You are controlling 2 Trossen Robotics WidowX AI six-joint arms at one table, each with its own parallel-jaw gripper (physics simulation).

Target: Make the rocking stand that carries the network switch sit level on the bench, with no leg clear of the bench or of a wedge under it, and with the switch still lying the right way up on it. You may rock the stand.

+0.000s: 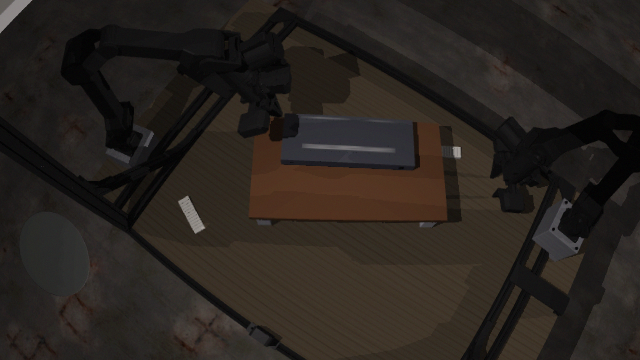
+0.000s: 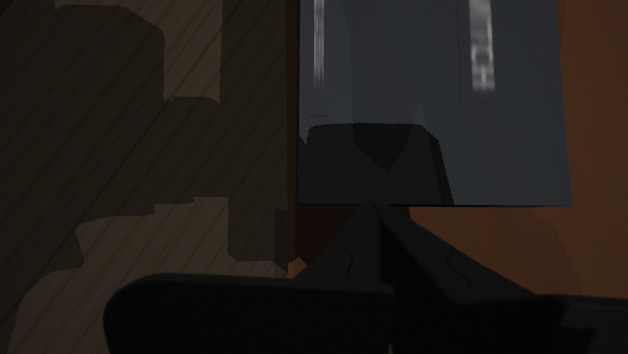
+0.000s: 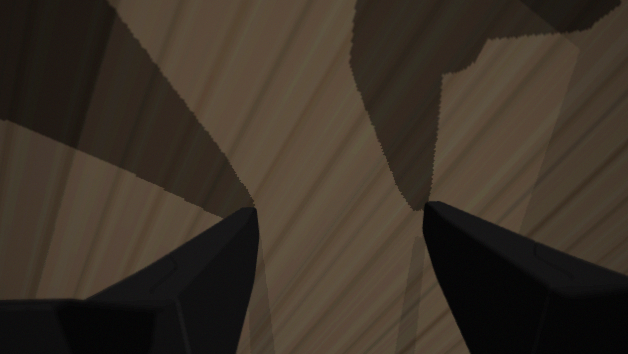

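Seen in the pictures: left gripper, fingertip midpoint: (image 1: 280,115) (image 2: 371,217); right gripper, fingertip midpoint: (image 1: 492,187) (image 3: 340,218); left arm's base, origin of the base link: (image 1: 128,142); right arm's base, origin of the base link: (image 1: 571,225).
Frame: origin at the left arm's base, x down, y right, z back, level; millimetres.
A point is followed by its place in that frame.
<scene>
The rocking stand (image 1: 350,195) @[x -33, y -64, z -558 mm] (image 2: 600,125) @[x -34, y -50, z -449 mm] is an orange-brown board on grey legs; its front legs (image 1: 264,222) @[x 35, y 44, z -400 mm] (image 1: 427,225) @[x 46, y -87, z -748 mm] show in part. The dark grey network switch (image 1: 350,132) @[x -57, y -190, z -510 mm] (image 2: 400,75) @[x -58, y -158, z -425 mm] lies flat on the stand's back half. A white ribbed wedge (image 1: 451,152) @[x 59, y -294, z -756 mm] lies at the stand's right edge; its inner end and any contact with a leg are hidden. Another wedge (image 1: 191,215) @[x 62, y 92, z -224 mm] lies loose at the left. My left gripper (image 1: 280,115) @[x -88, y -158, z -362 mm] (image 2: 371,217) @[x -88, y -158, z -362 mm] is shut and empty at the switch's left end. My right gripper (image 1: 496,183) @[x 67, y -250, z -891 mm] (image 3: 340,218) @[x 67, y -250, z -891 mm] is open and empty over the bench, right of the stand. Leg contact is not visible.
The wooden bench (image 1: 320,280) @[x 69, y 115, z -562 mm] (image 3: 320,125) @[x 69, y -264, z -917 mm] extends around the stand. Black frame rails (image 1: 400,77) @[x 50, y -446, z -569 mm] (image 1: 190,272) run along the bench's back and front left. Both arms reach in from the sides, and their shadows fall on the bench.
</scene>
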